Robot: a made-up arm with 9 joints. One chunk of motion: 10 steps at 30 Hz.
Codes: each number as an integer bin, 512 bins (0 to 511) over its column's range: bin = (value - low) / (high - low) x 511, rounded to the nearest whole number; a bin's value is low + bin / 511 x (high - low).
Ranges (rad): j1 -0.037..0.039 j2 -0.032..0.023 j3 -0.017..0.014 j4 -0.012..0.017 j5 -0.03..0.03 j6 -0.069..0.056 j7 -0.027..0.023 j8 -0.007..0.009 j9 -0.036..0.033
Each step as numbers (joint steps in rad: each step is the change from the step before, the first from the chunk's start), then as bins.
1 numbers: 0.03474 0.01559 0.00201 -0.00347 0.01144 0.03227 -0.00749 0.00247 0.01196
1 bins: 482 442 313 150 353 414 199 302 355
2 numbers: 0.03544 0.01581 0.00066 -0.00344 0.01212 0.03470 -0.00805 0.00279 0.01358
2 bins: 487 444 291 151 359 424 194 313 367
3 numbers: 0.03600 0.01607 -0.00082 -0.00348 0.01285 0.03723 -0.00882 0.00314 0.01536
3 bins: 491 447 267 150 365 434 186 324 380
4 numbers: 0.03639 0.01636 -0.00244 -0.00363 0.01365 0.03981 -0.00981 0.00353 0.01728
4 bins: 493 449 240 147 372 445 176 336 395
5 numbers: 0.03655 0.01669 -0.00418 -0.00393 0.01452 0.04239 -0.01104 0.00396 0.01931
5 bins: 495 452 211 142 379 455 163 350 410
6 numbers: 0.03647 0.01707 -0.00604 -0.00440 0.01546 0.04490 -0.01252 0.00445 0.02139
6 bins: 494 456 181 134 387 466 148 366 425
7 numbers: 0.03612 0.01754 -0.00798 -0.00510 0.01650 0.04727 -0.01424 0.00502 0.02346
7 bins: 492 460 149 122 396 475 130 384 440
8 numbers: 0.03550 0.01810 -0.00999 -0.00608 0.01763 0.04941 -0.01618 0.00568 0.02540
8 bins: 487 465 116 104 406 484 111 405 455
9 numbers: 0.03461 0.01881 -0.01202 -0.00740 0.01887 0.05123 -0.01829 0.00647 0.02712
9 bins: 481 472 82 81 416 492 89 430 467
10 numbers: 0.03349 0.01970 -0.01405 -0.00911 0.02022 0.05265 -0.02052 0.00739 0.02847
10 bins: 474 480 49 51 428 497 66 460 477
